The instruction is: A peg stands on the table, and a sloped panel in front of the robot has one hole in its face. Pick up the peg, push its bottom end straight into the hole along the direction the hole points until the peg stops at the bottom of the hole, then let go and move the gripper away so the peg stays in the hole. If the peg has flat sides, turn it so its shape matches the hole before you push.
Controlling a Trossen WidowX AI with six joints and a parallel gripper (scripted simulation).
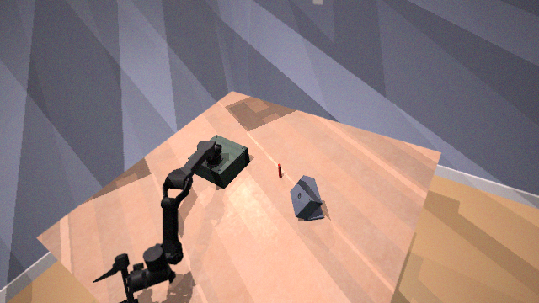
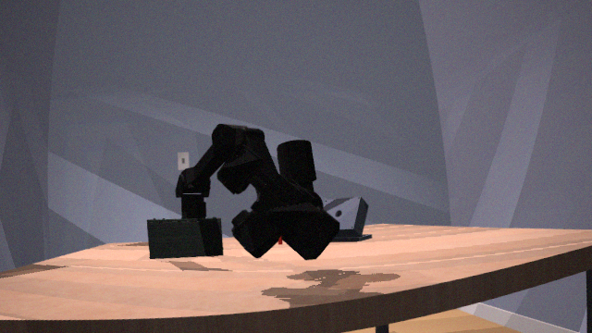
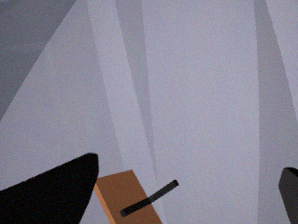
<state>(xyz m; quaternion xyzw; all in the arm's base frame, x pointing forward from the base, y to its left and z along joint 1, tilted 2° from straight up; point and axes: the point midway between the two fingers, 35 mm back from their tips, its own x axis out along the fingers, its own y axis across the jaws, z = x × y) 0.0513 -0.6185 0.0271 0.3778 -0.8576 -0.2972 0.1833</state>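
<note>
My gripper tip is 420 mm short of the dark sloped panel, 640 mm to the right of it and 70 mm above it. From my gripper tip the other things lie so: round red peg: 250 mm ahead, 750 mm to the left, 80 mm below.
</note>
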